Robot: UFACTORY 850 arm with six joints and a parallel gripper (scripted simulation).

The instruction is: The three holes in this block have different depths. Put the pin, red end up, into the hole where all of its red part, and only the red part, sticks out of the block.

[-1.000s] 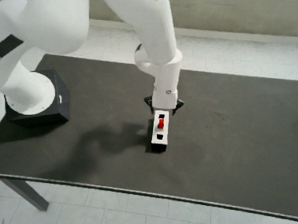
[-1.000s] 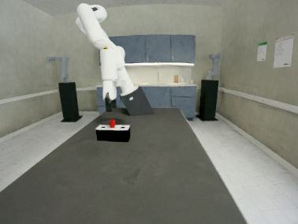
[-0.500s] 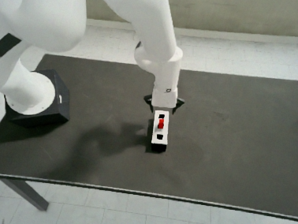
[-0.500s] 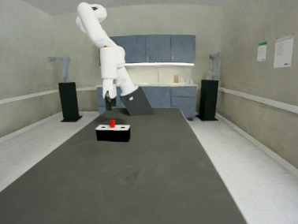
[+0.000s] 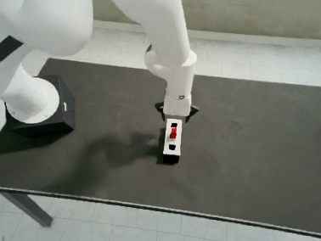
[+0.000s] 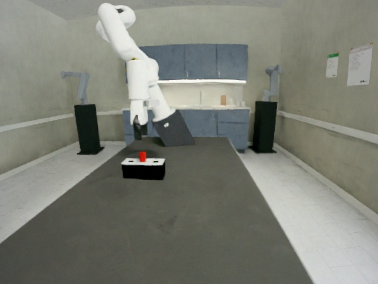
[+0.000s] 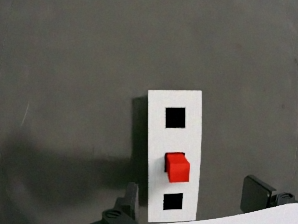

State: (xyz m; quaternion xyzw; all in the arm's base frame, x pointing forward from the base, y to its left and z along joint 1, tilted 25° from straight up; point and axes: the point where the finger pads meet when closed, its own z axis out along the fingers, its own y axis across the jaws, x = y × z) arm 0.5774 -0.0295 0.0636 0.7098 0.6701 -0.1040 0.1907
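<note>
My gripper is now 11 cm above the pin. Also, from my hand: block: 16 cm below.
</note>
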